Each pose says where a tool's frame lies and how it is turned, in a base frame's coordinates. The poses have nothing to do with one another.
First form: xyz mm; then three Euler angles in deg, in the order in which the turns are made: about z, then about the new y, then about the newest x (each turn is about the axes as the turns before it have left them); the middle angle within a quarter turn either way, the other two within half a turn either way.
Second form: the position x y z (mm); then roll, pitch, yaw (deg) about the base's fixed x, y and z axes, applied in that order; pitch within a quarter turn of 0, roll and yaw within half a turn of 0. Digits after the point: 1 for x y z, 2 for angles.
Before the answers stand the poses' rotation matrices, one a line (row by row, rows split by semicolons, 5 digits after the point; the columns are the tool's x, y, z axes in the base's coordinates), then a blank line. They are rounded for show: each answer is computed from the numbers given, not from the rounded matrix.
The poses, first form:
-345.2 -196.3 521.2 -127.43 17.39 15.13
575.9 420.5 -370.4 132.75 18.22 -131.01
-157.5 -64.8 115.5 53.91 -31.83 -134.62
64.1 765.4 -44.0 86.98 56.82 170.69
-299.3 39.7 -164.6 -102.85 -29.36 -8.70
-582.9 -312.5 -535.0 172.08 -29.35 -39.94
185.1 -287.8 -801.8 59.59 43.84 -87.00
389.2 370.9 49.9 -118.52 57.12 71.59
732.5 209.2 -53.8 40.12 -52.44 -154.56
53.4 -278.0 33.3 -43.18 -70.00 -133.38
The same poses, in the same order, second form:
-0.58001 0.71916 -0.38262; -0.75780 -0.64867 -0.07047; -0.29887 0.24908 0.92121
-0.64477 0.64201 -0.41485; 0.69751 0.27217 -0.66288; -0.31267 -0.71676 -0.62329
0.50047 0.78873 -0.35697; 0.68657 -0.11040 0.71863; 0.52740 -0.60474 -0.59677
0.02883 0.99259 0.11804; 0.54651 0.08322 -0.83331; -0.83696 0.08854 -0.54006
-0.19383 0.94724 0.25526; -0.84973 -0.29215 0.43888; 0.49030 -0.13183 0.86153
-0.86333 -0.41731 0.28376; 0.12010 -0.71605 -0.68764; 0.49014 -0.55958 0.66830
0.36510 -0.39526 -0.84289; 0.62205 -0.57005 0.53675; -0.69265 -0.72029 0.03775
-0.25921 -0.10297 -0.96032; -0.47700 -0.85092 0.21999; -0.83981 0.51510 0.17145
0.46615 0.84230 0.27060; 0.39282 -0.47112 0.78977; 0.79272 -0.26186 -0.55048
0.24940 0.02804 0.96799; -0.23404 -0.96820 0.08835; 0.93969 -0.24859 -0.23491

-345.2 -196.3 521.2 15.13 17.39 -127.43
575.9 420.5 -370.4 -131.01 18.22 132.75
-157.5 -64.8 115.5 -134.62 -31.83 53.91
64.1 765.4 -44.0 170.69 56.82 86.98
-299.3 39.7 -164.6 -8.70 -29.36 -102.85
-582.9 -312.5 -535.0 -39.94 -29.35 172.08
185.1 -287.8 -801.8 -87.00 43.84 59.59
389.2 370.9 49.9 71.59 57.12 -118.52
732.5 209.2 -53.8 -154.56 -52.44 40.12
53.4 -278.0 33.3 -133.38 -70.00 -43.18

